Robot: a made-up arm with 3 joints. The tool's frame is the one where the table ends. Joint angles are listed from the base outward.
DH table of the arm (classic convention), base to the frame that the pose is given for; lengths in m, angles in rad. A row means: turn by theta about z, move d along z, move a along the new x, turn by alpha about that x. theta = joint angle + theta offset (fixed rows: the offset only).
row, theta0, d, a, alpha
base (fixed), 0, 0, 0, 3.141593
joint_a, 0, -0.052, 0.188, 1.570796
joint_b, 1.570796, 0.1, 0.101, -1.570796
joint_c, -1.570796, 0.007, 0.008, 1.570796
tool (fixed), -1.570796, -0.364, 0, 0
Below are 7 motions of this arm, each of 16 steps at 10 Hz.
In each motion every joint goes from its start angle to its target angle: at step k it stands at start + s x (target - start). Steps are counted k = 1, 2, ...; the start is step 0. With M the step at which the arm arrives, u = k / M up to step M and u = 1 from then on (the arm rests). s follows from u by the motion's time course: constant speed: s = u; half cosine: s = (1 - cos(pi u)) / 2; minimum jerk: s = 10 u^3 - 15 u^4 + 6 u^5.
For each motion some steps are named. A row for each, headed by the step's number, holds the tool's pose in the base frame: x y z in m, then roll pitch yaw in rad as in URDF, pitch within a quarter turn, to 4 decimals.
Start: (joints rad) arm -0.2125 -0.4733 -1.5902
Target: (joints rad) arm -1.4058 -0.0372 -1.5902
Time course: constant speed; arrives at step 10
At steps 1, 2, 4, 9, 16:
1: 0.0545 0.5093 -0.0290 1.5902 -0.4297 0.3318
2: -0.0097 0.5106 -0.0302 1.5902 -0.3861 0.4512
4: -0.1358 0.4892 -0.0322 1.5902 -0.2989 0.6898
9: -0.3924 0.3105 -0.0342 1.5902 -0.0808 1.2865
16: -0.4272 0.2579 -0.0341 1.5902 -0.0372 1.4058

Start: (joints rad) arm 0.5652 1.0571 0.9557
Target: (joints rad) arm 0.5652 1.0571 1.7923
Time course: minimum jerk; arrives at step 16
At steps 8, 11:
8: -0.1133 -0.2306 -0.0304 -1.3740 1.0571 -0.5652
11: -0.0465 -0.2827 0.0172 -1.6417 1.0571 -0.5652

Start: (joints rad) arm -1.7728 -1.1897 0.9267
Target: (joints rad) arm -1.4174 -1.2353 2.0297
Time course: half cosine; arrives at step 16
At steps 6, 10, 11, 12, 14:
6: 0.2081 0.4094 -0.0326 -1.2672 -1.2038 1.6631
10: 0.2730 0.2358 0.0228 -1.6893 -1.2212 1.5271
11: 0.2727 0.1956 0.0347 -1.7846 -1.2252 1.4964
12: 0.2681 0.1612 0.0447 -1.8682 -1.2286 1.4694
14: 0.2545 0.1144 0.0583 -1.9877 -1.2336 1.4309

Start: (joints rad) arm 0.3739 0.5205 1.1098
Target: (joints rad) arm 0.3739 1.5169 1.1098
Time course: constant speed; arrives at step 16
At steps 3, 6, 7, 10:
3: -0.0746 -0.2097 -0.1487 -1.1098 0.7073 -0.3739
6: -0.1063 -0.1972 -0.1117 -1.1098 0.8941 -0.3739
7: -0.1154 -0.1937 -0.0980 -1.1098 0.9564 -0.3739
10: -0.1377 -0.1849 -0.0536 -1.1098 1.1432 -0.3739

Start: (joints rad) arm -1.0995 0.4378 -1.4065
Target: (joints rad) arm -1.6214 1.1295 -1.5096
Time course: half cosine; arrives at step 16
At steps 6, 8, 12, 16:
6: -0.4103 0.2332 -0.0560 1.4383 0.6513 1.2606
8: -0.4339 0.1831 -0.0380 1.4580 0.7836 1.3604
12: -0.4613 0.0929 -0.0044 1.4945 1.0282 1.5450
16: -0.4673 0.0572 0.0091 1.5096 1.1295 1.6214

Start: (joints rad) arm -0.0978 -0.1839 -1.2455
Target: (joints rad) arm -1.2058 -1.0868 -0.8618
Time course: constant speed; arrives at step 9
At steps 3, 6, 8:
3: 0.0737 0.5196 -0.1753 1.1176 -0.4849 0.4671
6: -0.0412 0.5642 -0.1608 0.9897 -0.7858 0.8365
8: -0.1340 0.5816 -0.1302 0.9044 -0.9865 1.0827

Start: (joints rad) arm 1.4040 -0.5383 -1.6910
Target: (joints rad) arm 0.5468 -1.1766 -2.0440
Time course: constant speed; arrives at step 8
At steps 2, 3, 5, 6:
2: 0.4941 -0.0111 0.0338 1.7793 -0.6979 -1.1897
3: 0.4844 0.0482 0.0455 1.8234 -0.7777 -1.0826
5: 0.4402 0.1616 0.0631 1.9116 -0.9372 -0.8683
6: 0.4065 0.2127 0.0687 1.9558 -1.0170 -0.7611

